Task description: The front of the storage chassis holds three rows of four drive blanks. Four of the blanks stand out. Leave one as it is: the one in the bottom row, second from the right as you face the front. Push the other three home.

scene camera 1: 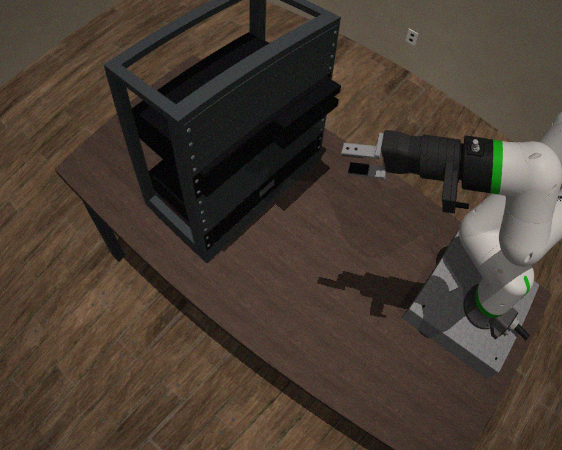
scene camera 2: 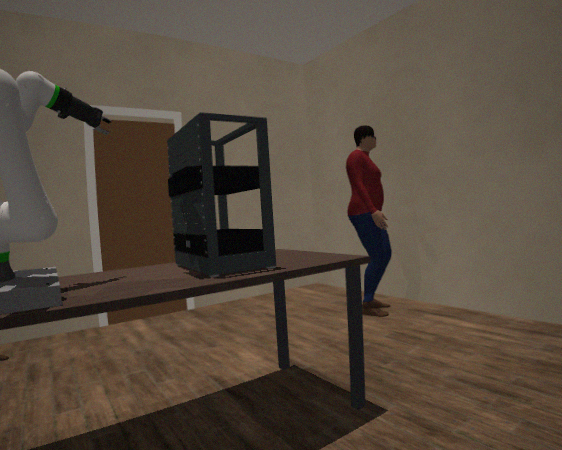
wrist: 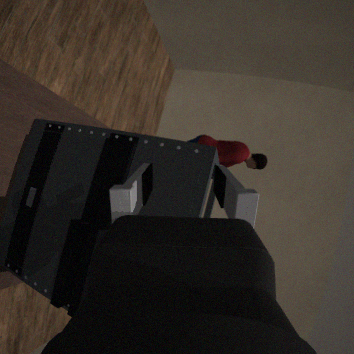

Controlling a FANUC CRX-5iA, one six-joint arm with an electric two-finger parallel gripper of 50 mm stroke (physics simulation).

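Places are measured from the arm's base along level axes (x back, y left, z down), in metres.
Pixels of known places: gripper, fingertip midpoint: (scene camera 1: 346,159) (scene camera 2: 109,127) (wrist: 183,176); arm's base, link origin: (scene camera 1: 483,306).
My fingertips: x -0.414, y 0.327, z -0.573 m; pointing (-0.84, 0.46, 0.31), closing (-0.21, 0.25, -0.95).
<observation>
For each thing: its middle in the pictures, then the offset to it from my fingertips. "pt": a spot on its surface instead. Level surfaces: height alone.
- dark stepped part, surface spot: (scene camera 1: 310,112) pt dx -0.253, dy -0.198, dz +0.237 m
- lower black unit with a light label, surface spot: (scene camera 1: 267,187) (wrist: 30,197) (scene camera 2: 188,243) pt dx -0.296, dy -0.103, dz +0.528 m
- brown table, surface height: dz +0.649 m
The black storage chassis (scene camera 1: 227,169) (scene camera 2: 187,181) (wrist: 107,180) sits across the dark rack (scene camera 1: 187,210) (scene camera 2: 206,150) (wrist: 45,170). At the right end of its front, as one faces it, a dark stepped part (scene camera 1: 310,112) (wrist: 75,255) stands out. The chassis front is too dark to tell single blanks or rows apart, and part of it is hidden behind the gripper body in the wrist view. My gripper (scene camera 1: 347,159) (scene camera 2: 107,126) (wrist: 183,176) is open and empty. It hangs in front of the rack, apart from it, and points toward its upper part.
A lower black unit with a light label (scene camera 1: 267,187) (scene camera 2: 188,244) (wrist: 31,197) sits near the rack's foot. The rack stands on the brown table (scene camera 1: 280,260) (scene camera 2: 320,257) (wrist: 30,95). The arm's grey base block (scene camera 1: 465,345) (scene camera 2: 30,295) is opposite. A person in red (scene camera 2: 367,180) (wrist: 230,150) stands behind the table.
</observation>
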